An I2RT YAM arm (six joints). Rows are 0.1 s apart.
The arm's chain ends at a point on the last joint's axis. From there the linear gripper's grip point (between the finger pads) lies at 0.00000 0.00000 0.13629 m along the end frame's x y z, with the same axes.
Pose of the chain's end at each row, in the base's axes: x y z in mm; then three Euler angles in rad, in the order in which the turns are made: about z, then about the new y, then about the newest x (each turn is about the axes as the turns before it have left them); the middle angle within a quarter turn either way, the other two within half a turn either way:
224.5, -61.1, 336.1, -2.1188, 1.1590, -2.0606
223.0, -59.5, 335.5, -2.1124, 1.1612, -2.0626
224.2, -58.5, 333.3, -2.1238, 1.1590, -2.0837
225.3, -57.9, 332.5, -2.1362, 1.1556, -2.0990
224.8, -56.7, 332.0, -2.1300, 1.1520, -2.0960
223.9, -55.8, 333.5, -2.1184, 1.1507, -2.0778
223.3, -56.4, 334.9, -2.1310, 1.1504, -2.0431
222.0, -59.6, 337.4, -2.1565, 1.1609, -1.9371
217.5, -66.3, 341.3, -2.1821, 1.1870, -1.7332
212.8, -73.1, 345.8, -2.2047, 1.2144, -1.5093
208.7, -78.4, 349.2, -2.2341, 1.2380, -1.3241
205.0, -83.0, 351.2, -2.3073, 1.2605, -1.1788
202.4, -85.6, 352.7, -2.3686, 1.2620, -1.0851
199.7, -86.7, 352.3, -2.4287, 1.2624, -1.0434
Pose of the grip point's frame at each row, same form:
357.8, -73.6, 310.4, -2.1188, 1.1590, -2.0606
356.4, -70.8, 309.9, -2.1124, 1.1612, -2.0626
357.4, -68.7, 306.5, -2.1238, 1.1590, -2.0837
358.4, -67.9, 304.8, -2.1362, 1.1556, -2.0990
357.9, -66.3, 304.2, -2.1300, 1.1520, -2.0960
357.1, -66.2, 306.5, -2.1184, 1.1507, -2.0778
356.2, -72.9, 309.6, -2.1310, 1.1504, -2.0431
352.8, -92.6, 317.9, -2.1565, 1.1609, -1.9371
339.4, -126.8, 333.0, -2.1821, 1.1870, -1.7332
317.8, -160.0, 348.7, -2.2047, 1.2144, -1.5093
293.5, -184.6, 360.1, -2.2341, 1.2380, -1.3241
265.0, -204.3, 367.1, -2.3073, 1.2605, -1.1788
243.2, -214.2, 372.0, -2.3686, 1.2620, -1.0851
227.3, -218.5, 373.1, -2.4287, 1.2624, -1.0434

